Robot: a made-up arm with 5 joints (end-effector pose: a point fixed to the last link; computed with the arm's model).
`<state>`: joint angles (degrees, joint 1 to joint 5).
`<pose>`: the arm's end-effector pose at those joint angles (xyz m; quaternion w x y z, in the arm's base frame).
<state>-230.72 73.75 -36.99 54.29 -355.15</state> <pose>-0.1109 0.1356 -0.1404 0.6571 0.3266 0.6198 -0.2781</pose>
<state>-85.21 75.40 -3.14 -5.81 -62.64</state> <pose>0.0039 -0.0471 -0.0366 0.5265 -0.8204 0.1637 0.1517</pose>
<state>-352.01 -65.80 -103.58 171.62 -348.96</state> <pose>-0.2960 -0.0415 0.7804 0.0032 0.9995 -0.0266 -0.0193</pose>
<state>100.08 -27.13 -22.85 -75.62 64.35</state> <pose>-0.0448 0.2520 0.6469 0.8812 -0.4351 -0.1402 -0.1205</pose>
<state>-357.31 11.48 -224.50 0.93 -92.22</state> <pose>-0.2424 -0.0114 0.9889 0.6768 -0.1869 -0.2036 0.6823</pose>
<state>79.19 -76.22 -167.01 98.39 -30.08</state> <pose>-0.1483 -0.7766 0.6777 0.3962 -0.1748 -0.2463 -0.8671</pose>
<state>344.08 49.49 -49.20 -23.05 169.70</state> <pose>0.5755 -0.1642 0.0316 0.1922 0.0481 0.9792 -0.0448</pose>
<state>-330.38 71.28 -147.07 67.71 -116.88</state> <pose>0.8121 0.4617 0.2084 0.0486 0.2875 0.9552 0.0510</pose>
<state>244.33 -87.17 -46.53 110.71 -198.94</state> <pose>0.0424 0.0881 0.6114 0.0769 0.7324 0.6511 -0.1839</pose>
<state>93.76 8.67 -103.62 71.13 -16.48</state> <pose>-0.0422 0.6417 0.7283 0.1289 -0.5595 -0.8027 -0.1612</pose>
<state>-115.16 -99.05 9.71 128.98 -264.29</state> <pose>0.0322 0.0686 0.2043 0.0573 0.2504 0.9068 0.3342</pose>
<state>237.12 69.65 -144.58 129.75 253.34</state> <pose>-0.4271 -0.6608 0.1772 0.4180 -0.8789 0.1252 -0.1929</pose>
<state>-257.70 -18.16 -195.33 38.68 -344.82</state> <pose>0.0885 -0.4060 1.0879 0.8539 -0.0328 -0.0312 -0.5184</pose>
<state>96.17 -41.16 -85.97 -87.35 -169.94</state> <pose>0.0125 -0.1161 0.9801 0.5732 0.2023 -0.2166 0.7639</pose>
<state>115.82 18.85 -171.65 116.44 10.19</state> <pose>-0.1986 0.4105 0.9808 0.2780 -0.5742 -0.7569 -0.1416</pose>
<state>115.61 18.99 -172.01 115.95 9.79</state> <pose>-0.1971 0.4112 0.9823 0.2825 -0.5718 -0.7563 -0.1458</pose>
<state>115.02 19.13 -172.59 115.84 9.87</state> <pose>-0.1922 0.4118 0.9838 0.2859 -0.5753 -0.7517 -0.1492</pose>
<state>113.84 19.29 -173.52 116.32 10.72</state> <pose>-0.1822 0.4122 0.9851 0.2875 -0.5880 -0.7408 -0.1511</pose>
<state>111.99 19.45 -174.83 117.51 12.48</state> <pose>-0.1663 0.4118 0.9861 0.2871 -0.6111 -0.7220 -0.1512</pose>
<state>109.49 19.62 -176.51 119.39 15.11</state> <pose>-0.1452 0.4102 0.9865 0.2846 -0.6435 -0.6947 -0.1494</pose>
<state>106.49 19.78 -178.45 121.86 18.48</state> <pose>-0.1203 0.4065 0.9861 0.2800 -0.6825 -0.6592 -0.1459</pose>
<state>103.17 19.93 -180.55 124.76 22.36</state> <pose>-0.0937 0.4005 0.9850 0.2737 -0.7245 -0.6167 -0.1409</pose>
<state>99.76 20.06 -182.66 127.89 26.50</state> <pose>-0.0675 0.3923 0.9830 0.2661 -0.7660 -0.5695 -0.1348</pose>
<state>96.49 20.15 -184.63 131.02 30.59</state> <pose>-0.0435 0.3826 0.9804 0.2577 -0.8036 -0.5209 -0.1283</pose>
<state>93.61 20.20 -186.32 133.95 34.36</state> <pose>-0.0235 0.3726 0.9776 0.2490 -0.8352 -0.4750 -0.1215</pose>
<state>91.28 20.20 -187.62 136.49 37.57</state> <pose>-0.0081 0.3634 0.9747 0.2405 -0.8599 -0.4354 -0.1151</pose>
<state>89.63 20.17 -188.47 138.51 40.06</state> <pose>0.0023 0.3563 0.9721 0.2327 -0.8774 -0.4051 -0.1093</pose>
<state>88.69 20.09 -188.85 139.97 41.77</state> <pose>0.0080 0.3516 0.9700 0.2257 -0.8885 -0.3856 -0.1042</pose>
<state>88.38 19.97 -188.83 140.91 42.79</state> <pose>0.0099 0.3492 0.9686 0.2199 -0.8946 -0.3760 -0.0998</pose>
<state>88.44 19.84 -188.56 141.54 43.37</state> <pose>0.0095 0.3485 0.9673 0.2145 -0.8978 -0.3725 -0.0959</pose>
